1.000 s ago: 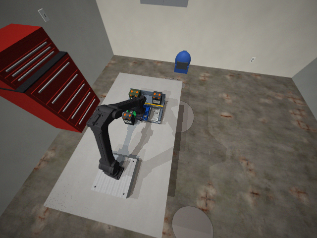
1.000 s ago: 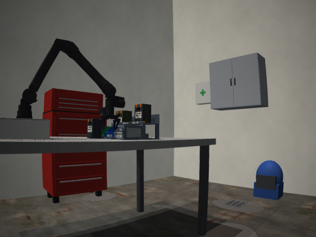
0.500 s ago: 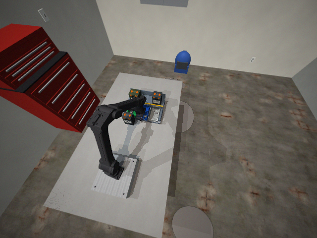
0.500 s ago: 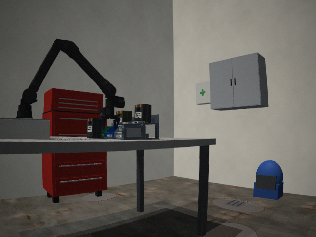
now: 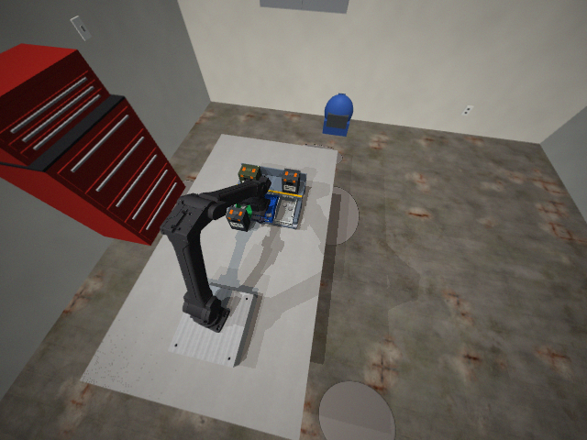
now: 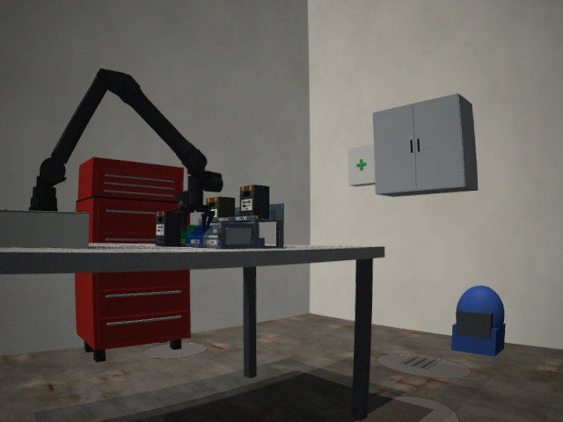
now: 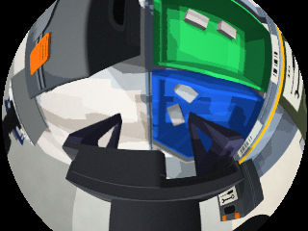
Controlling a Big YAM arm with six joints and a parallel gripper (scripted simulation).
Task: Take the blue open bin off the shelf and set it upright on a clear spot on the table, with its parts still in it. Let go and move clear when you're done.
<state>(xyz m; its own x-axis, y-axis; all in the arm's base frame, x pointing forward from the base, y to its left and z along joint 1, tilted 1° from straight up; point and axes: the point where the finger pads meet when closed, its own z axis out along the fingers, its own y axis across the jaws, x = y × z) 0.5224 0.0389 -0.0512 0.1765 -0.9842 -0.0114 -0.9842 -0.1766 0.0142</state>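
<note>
My gripper is now 8 cm short of the blue open bin, 1 cm to the right of it and 2 cm above it. Also, from my hand: green bin: 6 cm ahead, 12 cm to the left, 2 cm below; then yellow bar: 13 cm ahead, 2 cm to the left, 5 cm above; then grey bin: 10 cm ahead, 10 cm to the right, 2 cm below.
</note>
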